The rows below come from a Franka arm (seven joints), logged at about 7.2 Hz.
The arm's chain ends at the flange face. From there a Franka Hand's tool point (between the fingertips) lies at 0.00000 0.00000 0.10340 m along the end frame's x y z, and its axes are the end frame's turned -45 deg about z.
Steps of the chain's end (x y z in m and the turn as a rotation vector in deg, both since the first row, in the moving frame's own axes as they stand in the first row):
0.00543, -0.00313, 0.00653, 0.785, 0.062, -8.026
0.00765, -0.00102, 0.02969, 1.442, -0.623, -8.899
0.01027, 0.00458, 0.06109, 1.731, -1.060, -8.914
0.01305, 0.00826, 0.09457, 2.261, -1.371, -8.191
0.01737, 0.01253, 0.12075, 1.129, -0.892, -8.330
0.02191, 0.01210, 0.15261, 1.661, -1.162, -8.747
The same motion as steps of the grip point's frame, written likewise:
0.00707, 0.00063, 0.00652, 0.511, 0.599, -8.026
0.00697, 0.00198, 0.02965, 1.460, 0.579, -8.899
0.00460, 0.00689, 0.06103, 1.974, 0.474, -8.914
0.00419, 0.01037, 0.09446, 2.568, 0.629, -8.191
0.00354, 0.01855, 0.12072, 1.429, 0.168, -8.330
0.00730, 0.02041, 0.15255, 1.996, 0.353, -8.747

